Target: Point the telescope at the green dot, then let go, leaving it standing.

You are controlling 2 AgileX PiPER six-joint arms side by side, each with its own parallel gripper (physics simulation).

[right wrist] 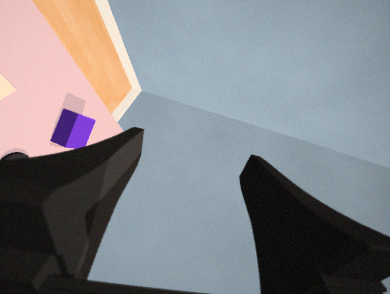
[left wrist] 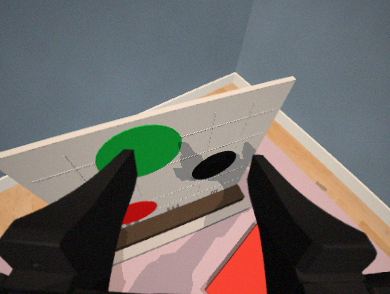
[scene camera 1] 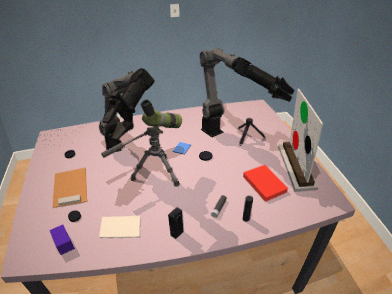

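Observation:
The green telescope (scene camera 1: pixel 162 119) stands upright on its dark tripod (scene camera 1: pixel 155 145), lens end facing right toward the board, with a pan handle (scene camera 1: pixel 120 148) reaching lower left. The green dot (scene camera 1: pixel 304 112) (left wrist: pixel 156 142) is high on the white board (scene camera 1: pixel 314 125) (left wrist: pixel 55 155), above a red dot (scene camera 1: pixel 295 140) (left wrist: pixel 142 211) and a black dot (scene camera 1: pixel 308 145) (left wrist: pixel 215 165). My left gripper (scene camera 1: pixel 292 94) (left wrist: pixel 192 165) is open and empty, near the board and apart from the telescope. My right gripper (right wrist: pixel 195 155) is open and empty; its fingers are hard to make out in the scene view.
A small black tripod (scene camera 1: pixel 249 123) stands below the left forearm. A red block (scene camera 1: pixel 265 182) (left wrist: pixel 237 272) lies before the board. A black cylinder (scene camera 1: pixel 248 208), a black box (scene camera 1: pixel 176 223) and a purple block (scene camera 1: pixel 62 240) (right wrist: pixel 80 130) stand nearer the front. A blue piece (scene camera 1: pixel 182 148) lies beside the telescope tripod.

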